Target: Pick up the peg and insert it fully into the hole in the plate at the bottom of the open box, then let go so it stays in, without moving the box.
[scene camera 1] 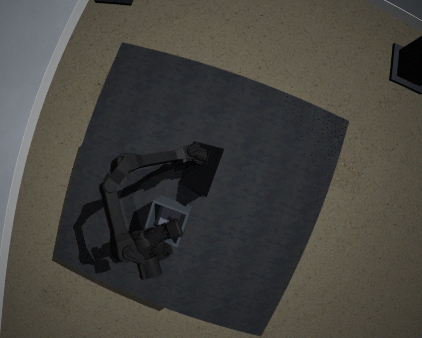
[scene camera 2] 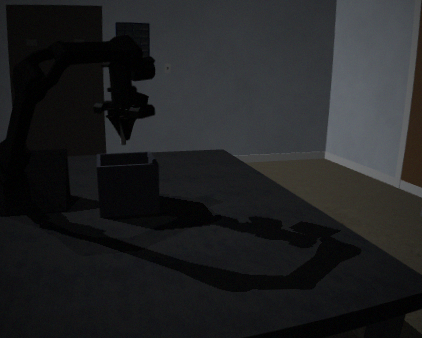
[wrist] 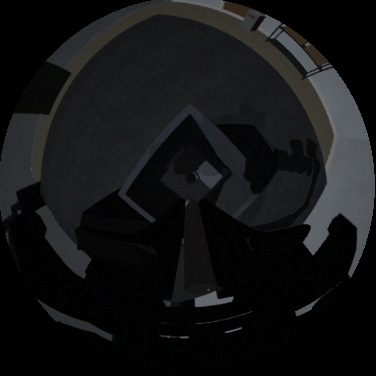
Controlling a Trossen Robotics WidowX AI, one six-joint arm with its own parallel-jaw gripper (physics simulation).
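Places are measured from the arm's base along level axes (x ahead, y left, z up), in centimetres.
Pixels of known places: gripper, fingertip midpoint: [scene camera 1: 163, 229] [scene camera 2: 125, 139] [wrist: 192, 203]; arm's base at its link origin: [scene camera 1: 203, 156] [scene camera 2: 14, 181].
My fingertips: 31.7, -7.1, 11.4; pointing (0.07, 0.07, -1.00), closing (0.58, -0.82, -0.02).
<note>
Ahead of a thing's pixels: the offset from my fingertips to its top centre, as dx, dy, dz. Level surfaces: height alone.
My gripper [scene camera 2: 124, 133] [wrist: 192, 203] is shut on the peg @(-0.8, -0.6, +6.8) [scene camera 2: 123, 140] [wrist: 198, 257], a long grey-brown cylinder that points down from the fingers, about upright. In scene camera 2 the peg's lower end is a little above the rim of the open grey box @(-0.3, -0.7, -5.2) [scene camera 1: 185, 210] [scene camera 2: 128, 192] [wrist: 151, 151]. In the wrist view the plate @(-0.3, -0.7, -12.9) [wrist: 175, 179] lies at the box's bottom, partly lit, with the dark round hole [wrist: 192, 177] near its middle. The peg's tip shows just below the hole in that view. In scene camera 1 the arm hides the fingers, the peg and part of the box.
The box walls [wrist: 229, 150] rise around the plate. The arm's base [scene camera 1: 196, 152] stands beside the box, by a dark block [scene camera 1: 214, 167]. The arm's shadow [scene camera 2: 240, 282] falls across the dark table @(dz -19.0) [scene camera 1: 260, 180]. The light is dim.
</note>
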